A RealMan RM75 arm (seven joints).
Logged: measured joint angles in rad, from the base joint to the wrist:
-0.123 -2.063 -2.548 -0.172 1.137 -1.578 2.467
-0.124 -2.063 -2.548 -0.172 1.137 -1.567 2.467
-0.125 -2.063 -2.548 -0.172 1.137 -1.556 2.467
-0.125 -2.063 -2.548 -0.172 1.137 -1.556 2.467
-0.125 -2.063 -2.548 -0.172 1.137 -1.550 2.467
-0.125 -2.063 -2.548 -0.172 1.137 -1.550 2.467
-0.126 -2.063 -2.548 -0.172 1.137 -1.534 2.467
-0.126 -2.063 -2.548 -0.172 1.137 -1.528 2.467
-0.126 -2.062 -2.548 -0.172 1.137 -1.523 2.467
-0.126 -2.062 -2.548 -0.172 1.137 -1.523 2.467
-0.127 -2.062 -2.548 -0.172 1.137 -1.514 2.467
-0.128 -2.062 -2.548 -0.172 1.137 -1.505 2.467
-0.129 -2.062 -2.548 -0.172 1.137 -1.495 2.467
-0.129 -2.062 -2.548 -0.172 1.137 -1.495 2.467
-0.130 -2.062 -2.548 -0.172 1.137 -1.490 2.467
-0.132 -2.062 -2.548 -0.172 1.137 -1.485 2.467
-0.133 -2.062 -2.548 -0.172 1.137 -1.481 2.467
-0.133 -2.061 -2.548 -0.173 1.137 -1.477 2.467
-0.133 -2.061 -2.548 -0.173 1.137 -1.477 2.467
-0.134 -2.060 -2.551 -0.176 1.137 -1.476 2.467
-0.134 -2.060 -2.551 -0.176 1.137 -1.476 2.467
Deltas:
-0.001 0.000 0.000 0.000 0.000 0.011 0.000
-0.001 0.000 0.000 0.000 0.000 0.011 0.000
0.000 0.000 0.000 0.000 0.000 0.000 0.000
0.000 0.000 0.000 0.000 0.000 0.006 0.000
0.000 0.000 0.000 0.000 0.000 0.000 0.000
-0.001 0.000 0.000 0.000 0.000 0.016 0.000
0.000 0.000 0.000 0.000 0.000 0.006 0.000
0.000 0.001 0.000 0.000 0.000 0.005 0.000
0.000 0.000 0.000 0.000 0.000 0.000 0.000
-0.001 0.000 0.000 0.000 0.000 0.009 0.000
-0.001 0.000 0.000 0.000 0.000 0.009 0.000
-0.001 0.000 0.000 0.000 0.000 0.010 0.000
0.000 0.000 0.000 0.000 0.000 0.000 0.000
-0.001 0.000 0.000 0.000 0.000 0.005 0.000
-0.002 0.000 0.000 0.000 0.000 0.005 0.000
-0.001 0.000 0.000 0.000 0.000 0.004 0.000
0.000 0.001 0.000 -0.001 0.000 0.004 0.000
0.000 0.000 0.000 0.000 0.000 0.000 0.000
-0.001 0.001 -0.003 -0.003 0.000 0.001 0.000
0.000 0.000 0.000 0.000 0.000 0.000 0.000

